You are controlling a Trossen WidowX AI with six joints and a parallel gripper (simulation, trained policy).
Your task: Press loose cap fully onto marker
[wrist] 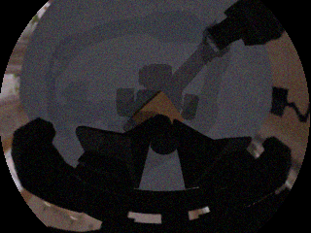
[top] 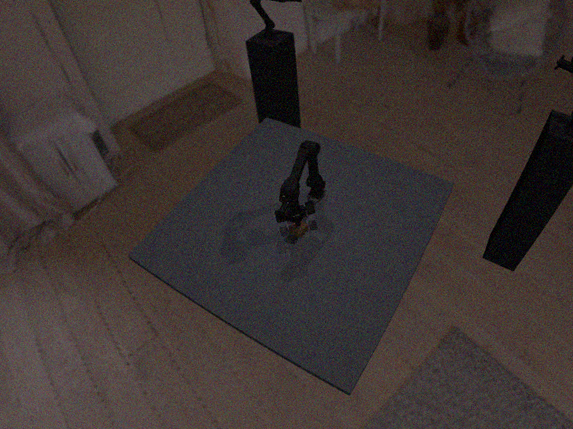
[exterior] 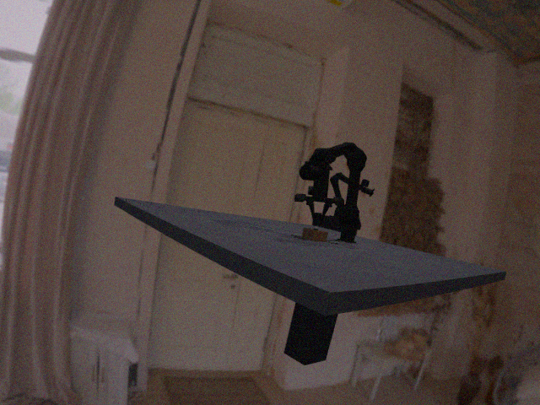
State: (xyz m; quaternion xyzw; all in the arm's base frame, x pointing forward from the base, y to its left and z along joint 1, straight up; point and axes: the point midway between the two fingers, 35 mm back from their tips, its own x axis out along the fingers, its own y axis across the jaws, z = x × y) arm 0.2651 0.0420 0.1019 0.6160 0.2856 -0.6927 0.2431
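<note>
The dark cap lies 1 cm ahead of my gripper tip, 1 cm to the left of it and 1 cm above it. Round my gripper tip: tan holder block (1 cm ahead, 1 cm to the left, 5 cm below); marker (1 cm ahead, 1 cm to the left, 1 cm above).
</note>
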